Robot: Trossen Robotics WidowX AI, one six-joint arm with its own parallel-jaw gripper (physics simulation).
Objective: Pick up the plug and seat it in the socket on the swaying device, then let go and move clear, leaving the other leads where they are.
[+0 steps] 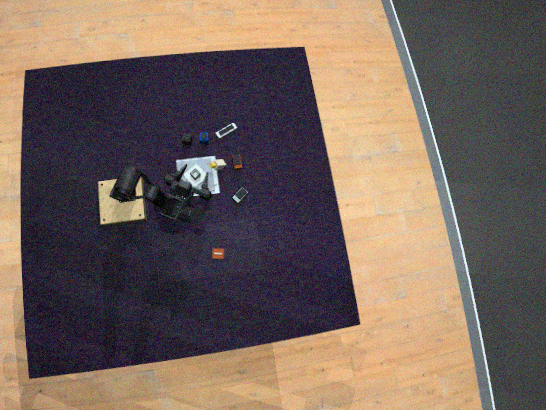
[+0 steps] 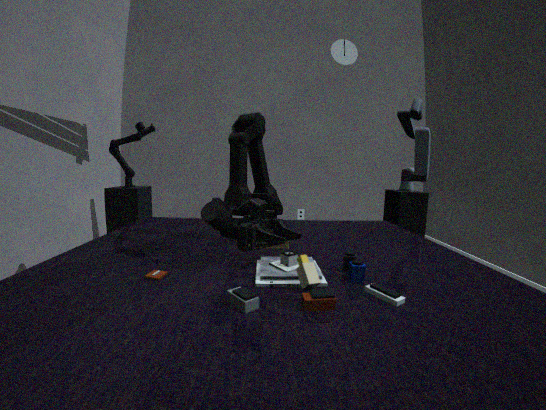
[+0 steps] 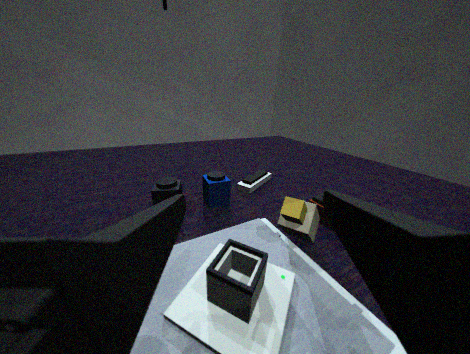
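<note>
The plug [image 1: 220,164] [image 2: 309,274] [image 3: 311,220], a cream block with a yellow prong, is tilted at the far edge of the device [image 1: 181,162] [image 2: 265,281] [image 3: 195,255], outside the socket. Its yellow prong points up and back toward the arm. Whether it rests on the edge or is moving is unclear. The dark-rimmed square socket [image 1: 195,174] [image 2: 288,258] [image 3: 227,295] stands upright and empty on a white plate [image 3: 195,315] on the device. My gripper [image 1: 195,170] [image 3: 253,198] is open, its fingers spread wide around the socket area and clear of the plug.
Beyond the device are a dark block [image 1: 186,139] [image 3: 166,190], a blue block [image 1: 204,138] [image 2: 357,272] [image 3: 216,192], a white bar [image 1: 226,130] [image 2: 385,294] [image 3: 255,181], an orange block [image 1: 237,161] [image 2: 320,301] and a grey block [image 1: 240,195] [image 2: 244,300]. An orange tile [image 1: 218,253] [image 2: 156,274] lies apart.
</note>
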